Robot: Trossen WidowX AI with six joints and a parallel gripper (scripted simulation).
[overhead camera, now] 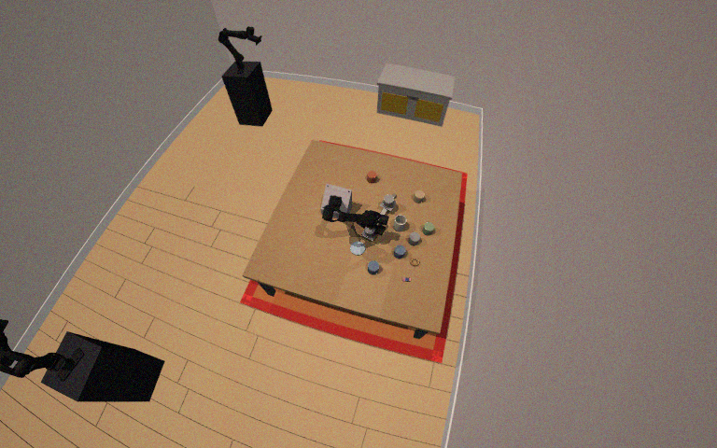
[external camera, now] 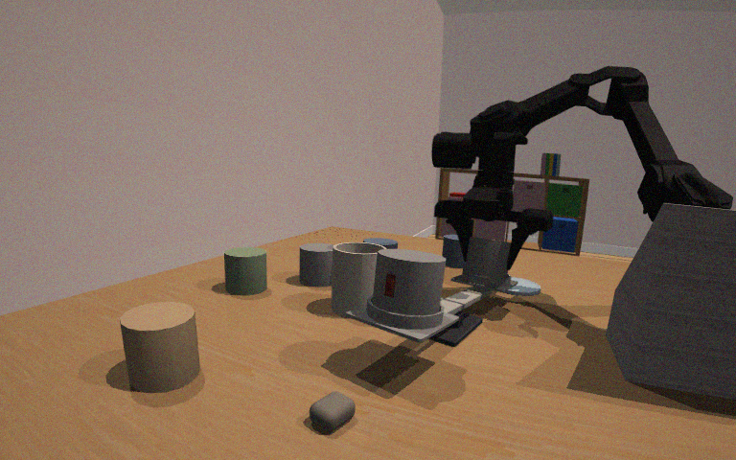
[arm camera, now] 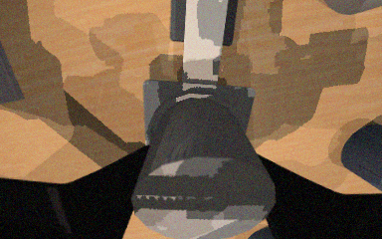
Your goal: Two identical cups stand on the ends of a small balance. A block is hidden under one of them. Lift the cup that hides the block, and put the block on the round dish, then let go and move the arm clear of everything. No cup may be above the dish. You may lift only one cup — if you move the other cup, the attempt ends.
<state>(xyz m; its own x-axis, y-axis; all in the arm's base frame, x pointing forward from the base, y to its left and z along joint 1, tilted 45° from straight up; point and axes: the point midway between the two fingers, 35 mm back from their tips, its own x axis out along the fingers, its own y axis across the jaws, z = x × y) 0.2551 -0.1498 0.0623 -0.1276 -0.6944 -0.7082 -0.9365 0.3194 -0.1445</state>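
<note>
Right now the pale green block is 1 cm below my gripper tip. Also, from my gripper tip: pale blue round dish: 11 cm to the right, 6 cm below, 6 cm behind; then grey pebble: 36 cm to the left, 12 cm ahead, 5 cm below; then balance: 13 cm to the left, 5 cm ahead, 2 cm below.
</note>
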